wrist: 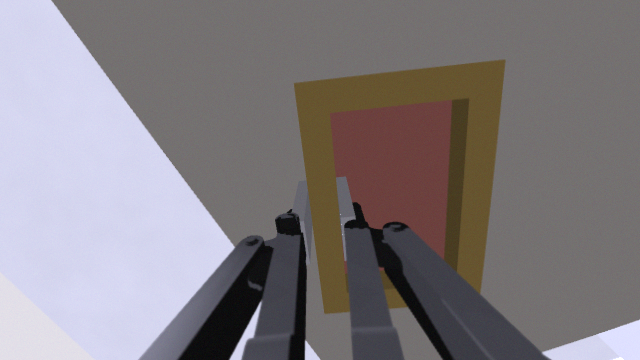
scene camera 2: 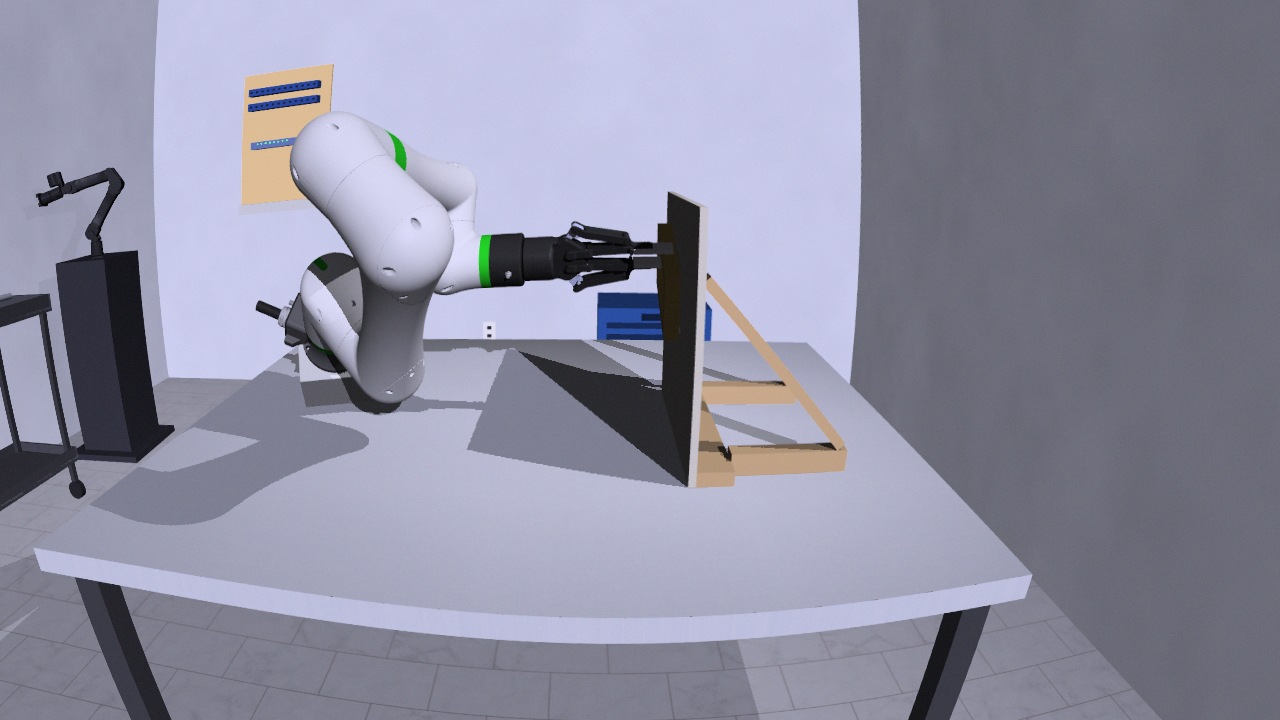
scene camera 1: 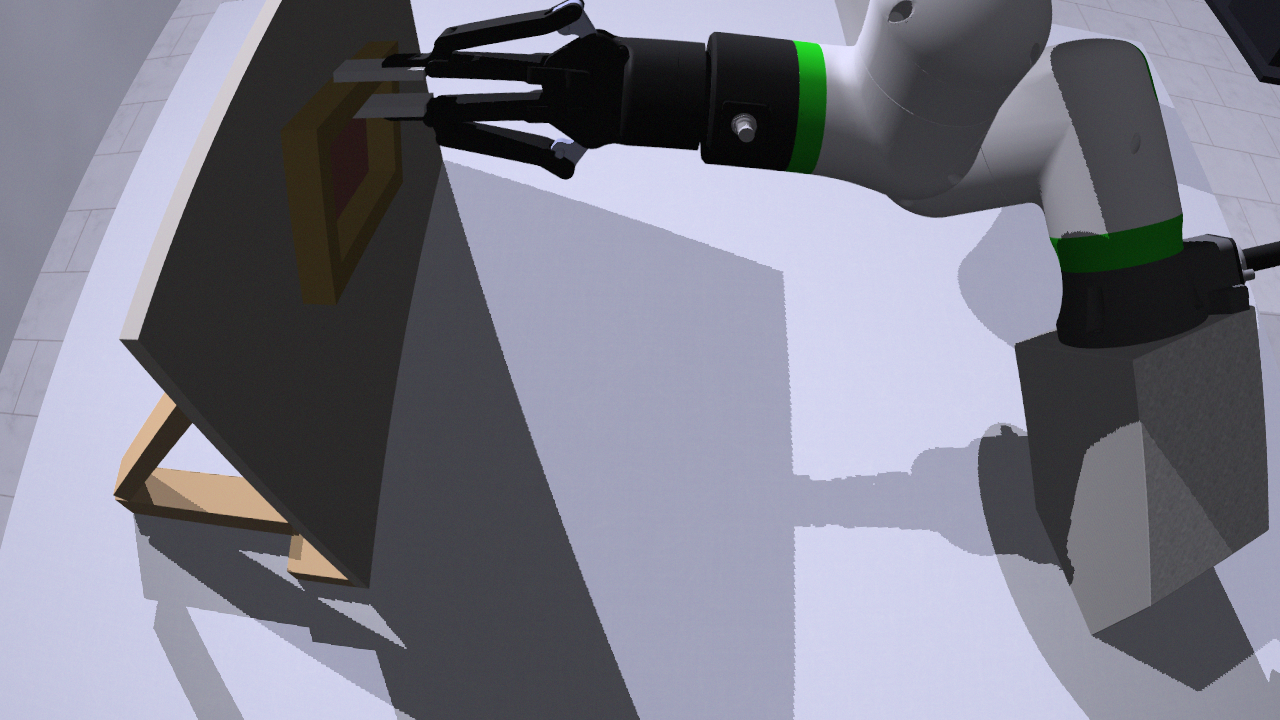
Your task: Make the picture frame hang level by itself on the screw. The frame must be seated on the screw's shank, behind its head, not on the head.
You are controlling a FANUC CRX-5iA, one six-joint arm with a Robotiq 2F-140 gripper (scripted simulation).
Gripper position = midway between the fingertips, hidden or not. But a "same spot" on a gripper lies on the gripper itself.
my gripper: wrist; scene camera 2; scene camera 1 340,89
picture frame: wrist; scene camera 2; scene camera 1 366,157
same spot on picture frame: [scene camera 2: 668,279] = [wrist: 302,82]
same spot on my gripper: [scene camera 2: 616,242] = [wrist: 246,260]
